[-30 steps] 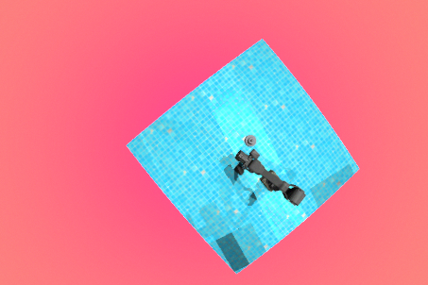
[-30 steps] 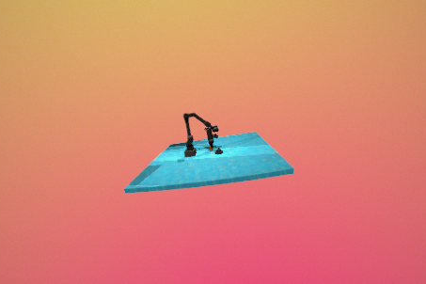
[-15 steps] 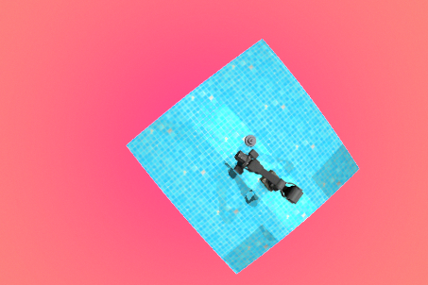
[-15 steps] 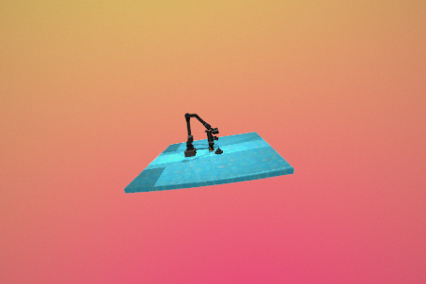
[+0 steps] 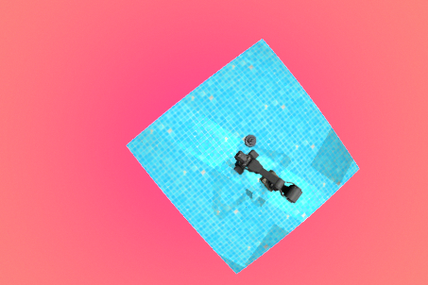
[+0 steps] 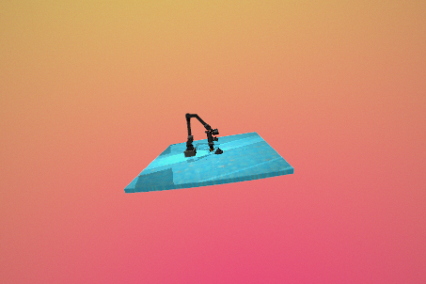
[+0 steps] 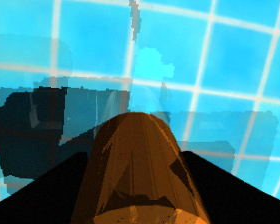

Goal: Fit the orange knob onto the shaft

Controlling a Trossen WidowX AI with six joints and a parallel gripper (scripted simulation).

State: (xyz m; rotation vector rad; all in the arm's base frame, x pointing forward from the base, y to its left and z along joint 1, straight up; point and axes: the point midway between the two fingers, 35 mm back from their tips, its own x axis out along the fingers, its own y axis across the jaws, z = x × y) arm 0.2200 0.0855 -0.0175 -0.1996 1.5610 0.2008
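Now: gripper tip 100 mm short of the round pedestal, 120 mm to the left of it and 20 mm below it. From my gripper tip the other things lie so: orange knob (20 mm above).
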